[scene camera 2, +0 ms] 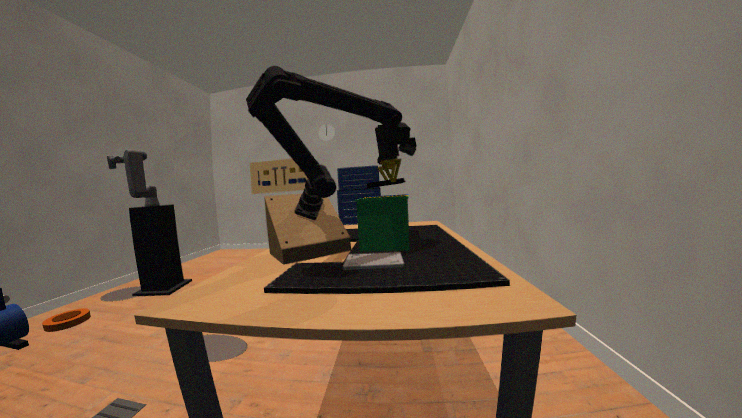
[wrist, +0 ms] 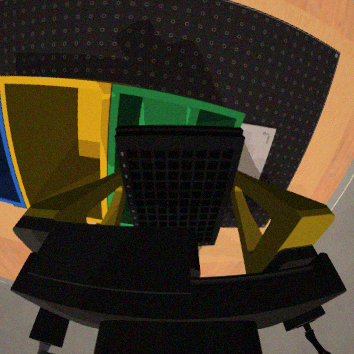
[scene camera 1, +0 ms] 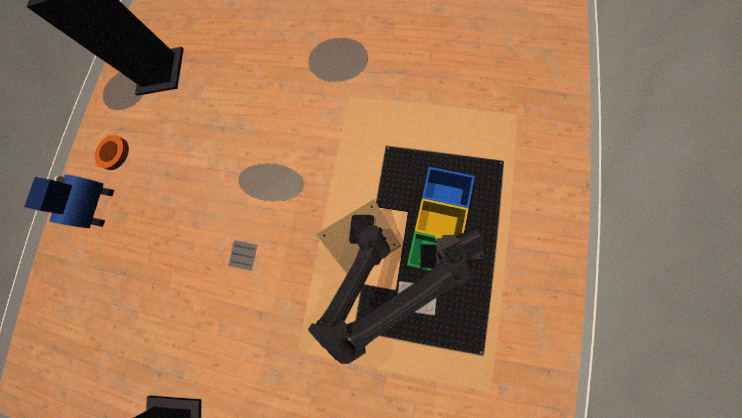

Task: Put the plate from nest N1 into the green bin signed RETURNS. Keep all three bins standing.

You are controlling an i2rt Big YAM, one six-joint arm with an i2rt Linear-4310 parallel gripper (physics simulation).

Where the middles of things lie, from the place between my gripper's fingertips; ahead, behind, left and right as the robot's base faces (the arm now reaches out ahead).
Scene:
The green bin (scene camera 2: 382, 222) lies 14 cm below my hand, 3 cm behind it and 1 cm to the left of it. From my hand the other things lie so: pale grey nest (scene camera 2: 373, 260): 22 cm below, 16 cm to the right, 10 cm behind; then yellow bin (scene camera 1: 435, 218): 14 cm to the left, 14 cm below, 1 cm ahead; then black plate (wrist: 174, 175): 2 cm behind.

